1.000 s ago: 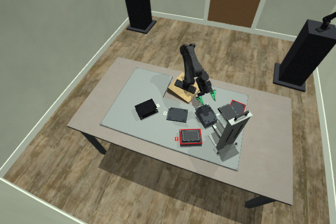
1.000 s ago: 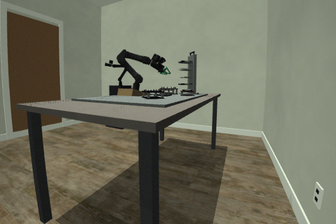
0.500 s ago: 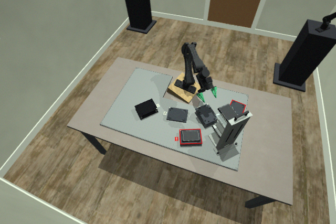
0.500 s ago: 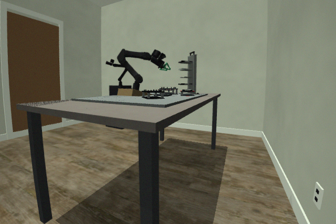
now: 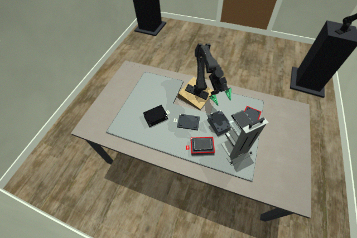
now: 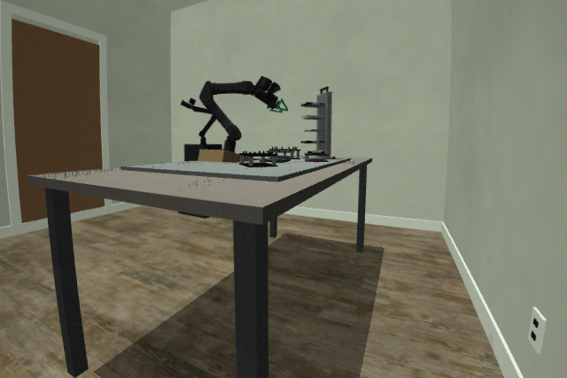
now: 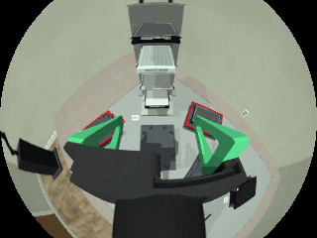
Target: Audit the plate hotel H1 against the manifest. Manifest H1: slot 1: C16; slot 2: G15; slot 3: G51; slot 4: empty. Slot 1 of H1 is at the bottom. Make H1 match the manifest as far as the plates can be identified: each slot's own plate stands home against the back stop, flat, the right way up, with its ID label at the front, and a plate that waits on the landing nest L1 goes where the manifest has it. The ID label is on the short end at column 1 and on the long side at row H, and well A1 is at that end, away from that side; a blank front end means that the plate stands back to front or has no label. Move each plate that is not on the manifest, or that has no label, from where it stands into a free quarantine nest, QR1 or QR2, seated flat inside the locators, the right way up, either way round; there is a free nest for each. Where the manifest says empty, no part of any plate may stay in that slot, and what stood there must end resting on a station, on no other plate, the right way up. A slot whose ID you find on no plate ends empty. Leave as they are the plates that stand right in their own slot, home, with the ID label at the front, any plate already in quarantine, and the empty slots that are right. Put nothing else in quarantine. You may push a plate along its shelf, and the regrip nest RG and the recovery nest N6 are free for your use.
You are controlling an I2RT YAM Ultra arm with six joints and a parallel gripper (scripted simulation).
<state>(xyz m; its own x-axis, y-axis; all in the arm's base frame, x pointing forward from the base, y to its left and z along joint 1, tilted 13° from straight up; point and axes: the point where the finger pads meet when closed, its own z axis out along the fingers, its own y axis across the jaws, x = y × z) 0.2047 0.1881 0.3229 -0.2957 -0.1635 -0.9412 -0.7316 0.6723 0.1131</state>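
My hand is 15 cm to the right of the pale plate labelled G51, 13 cm short of it and 3 cm above it.
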